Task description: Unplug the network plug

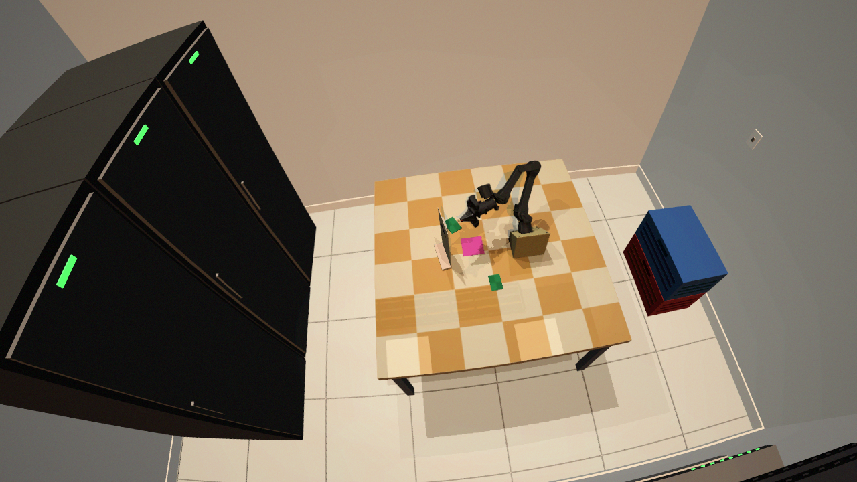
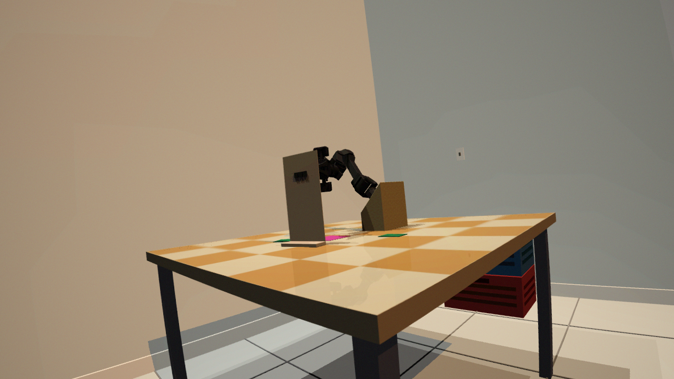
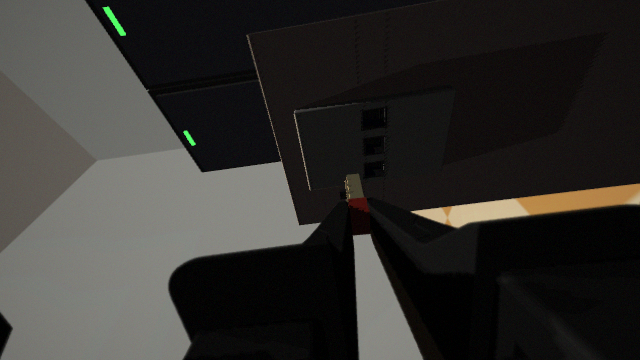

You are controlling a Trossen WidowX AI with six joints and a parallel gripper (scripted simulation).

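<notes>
Right now my gripper tip is 280 mm above the magenta square, 70 mm past it and 10 mm to the left of it. Also, from my gripper tip: upright panel: 130 mm below, 100 mm ahead, 20 mm to the left; then network plug: right at my gripper tip.
</notes>
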